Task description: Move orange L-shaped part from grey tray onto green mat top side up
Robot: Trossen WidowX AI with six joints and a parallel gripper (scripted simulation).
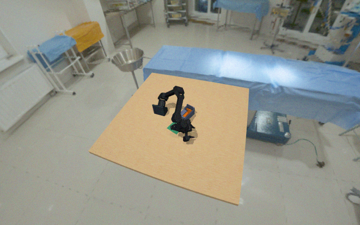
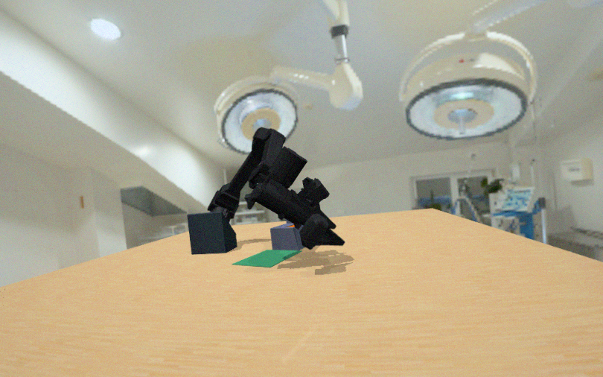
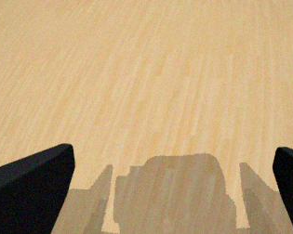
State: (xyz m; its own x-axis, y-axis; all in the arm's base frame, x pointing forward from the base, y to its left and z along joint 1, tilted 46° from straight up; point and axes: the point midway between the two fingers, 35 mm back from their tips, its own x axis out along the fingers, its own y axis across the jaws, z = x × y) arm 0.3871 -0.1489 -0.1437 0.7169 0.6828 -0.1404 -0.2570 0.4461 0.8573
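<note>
Now: gripper tip 14 cm past the orange L-shaped part, 22 cm to the right of it and 1 cm above it. The rest, counted from my gripper tip: green mat 19 cm behind, 6 cm to the left, 7 cm below.
</note>
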